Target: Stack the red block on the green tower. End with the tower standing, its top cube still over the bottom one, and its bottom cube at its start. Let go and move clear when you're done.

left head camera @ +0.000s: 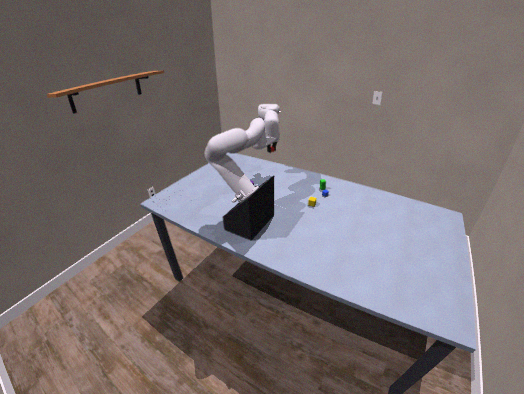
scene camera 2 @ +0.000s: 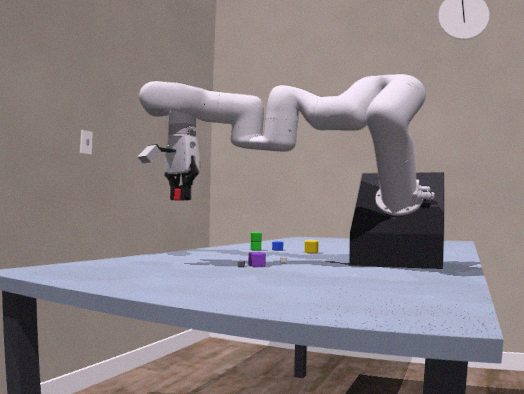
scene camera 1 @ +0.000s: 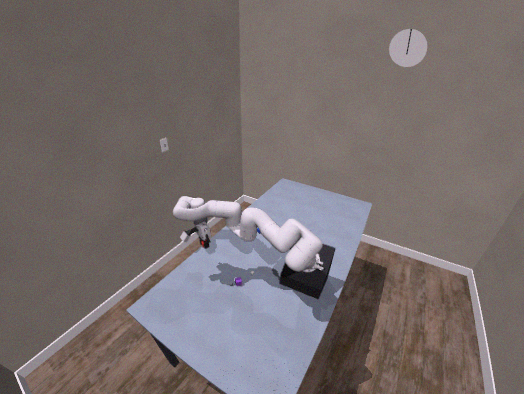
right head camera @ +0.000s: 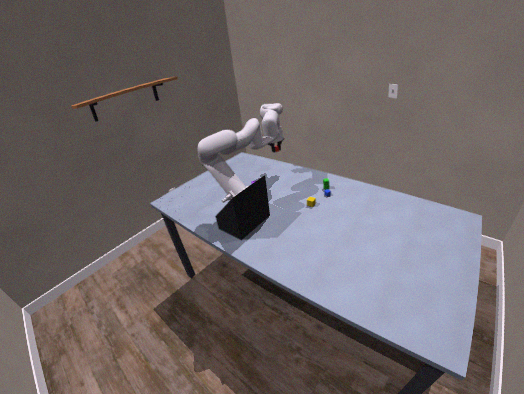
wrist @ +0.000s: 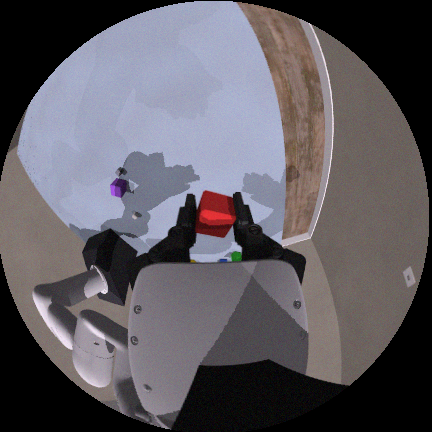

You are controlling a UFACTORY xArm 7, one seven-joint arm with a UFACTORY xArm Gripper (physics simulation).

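Frame: origin at the arm's base, x up, y ahead, z left, level; metres.
Where they show: gripper, fingertip midpoint: (left head camera: 271,151) (scene camera 2: 180,200) (scene camera 1: 204,245) (right head camera: 276,151) (wrist: 213,203); arm's base, origin of the base link: (left head camera: 249,195) (scene camera 2: 399,199) (right head camera: 240,195) (wrist: 99,278).
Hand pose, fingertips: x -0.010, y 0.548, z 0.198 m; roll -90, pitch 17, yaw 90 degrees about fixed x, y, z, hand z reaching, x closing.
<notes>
Each offset is from my fingertips to the centre of the thing.
My gripper (scene camera 2: 180,194) (wrist: 213,203) is shut on the red block @(dy +0.000, dx +0.015, dz -0.001 m) (scene camera 2: 177,194) (wrist: 216,214) and holds it high above the table. The red block also shows between the fingers in the left head view (left head camera: 272,148), the right head view (right head camera: 276,148) and scene camera 1 (scene camera 1: 203,244). The green tower @(dy -0.036, dx -0.114, dz -0.397 m) (left head camera: 323,184) (right head camera: 326,184) (scene camera 2: 256,241) is two green cubes, one on top of the other, standing upright on the table, apart from the gripper. In the wrist view part of the green tower @(dy -0.035, dx -0.144, dz -0.399 m) (wrist: 236,256) shows past the gripper body. The arm hides the tower in scene camera 1.
A blue cube @(dy -0.098, dx -0.145, dz -0.440 m) (left head camera: 325,193) (scene camera 2: 277,246) stands close beside the tower. A yellow cube @(dy -0.232, dx -0.140, dz -0.409 m) (left head camera: 312,201) (scene camera 2: 311,246) is nearer the robot's black base block (left head camera: 250,212) (scene camera 2: 400,245). A purple cube @(dy -0.239, dx -0.143, dz +0.015 m) (scene camera 1: 238,281) (scene camera 2: 257,259) (wrist: 118,187) lies between a small dark cube @(dy -0.213, dx -0.152, dz +0.047 m) (scene camera 2: 241,263) and a small pale one @(dy -0.266, dx -0.151, dz -0.087 m) (scene camera 2: 283,260).
</notes>
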